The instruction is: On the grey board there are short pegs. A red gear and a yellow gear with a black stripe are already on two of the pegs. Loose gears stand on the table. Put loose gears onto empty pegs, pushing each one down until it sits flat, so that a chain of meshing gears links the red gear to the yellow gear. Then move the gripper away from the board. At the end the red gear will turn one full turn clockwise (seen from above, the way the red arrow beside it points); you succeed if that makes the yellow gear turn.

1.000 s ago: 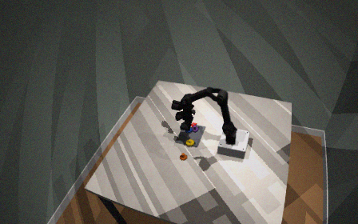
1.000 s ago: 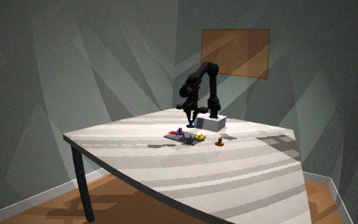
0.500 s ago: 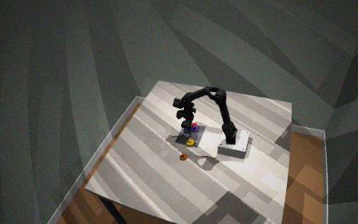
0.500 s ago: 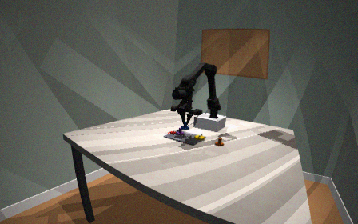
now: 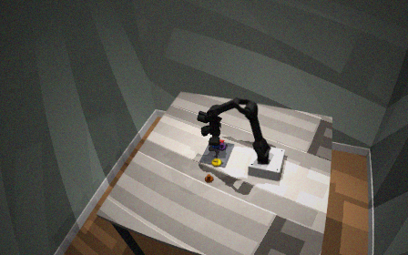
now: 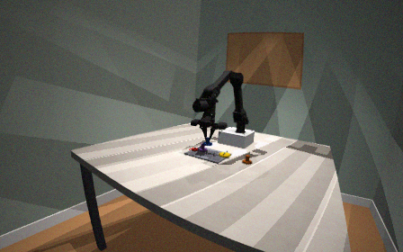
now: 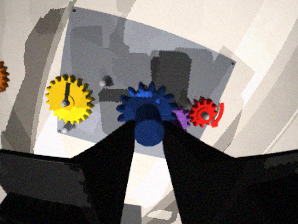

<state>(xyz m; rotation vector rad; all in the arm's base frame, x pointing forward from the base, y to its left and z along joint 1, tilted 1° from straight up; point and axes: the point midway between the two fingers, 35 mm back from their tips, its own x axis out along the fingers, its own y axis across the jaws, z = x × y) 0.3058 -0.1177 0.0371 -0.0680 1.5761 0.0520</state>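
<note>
My gripper tip is 1 cm above the blue gear. Round my gripper tip: orange gear: 23 cm to the left, 7 cm below, 1 cm ahead; red gear: 8 cm to the right, 7 cm below, 1 cm behind; purple gear: 6 cm below, 4 cm to the right, 3 cm behind.
</note>
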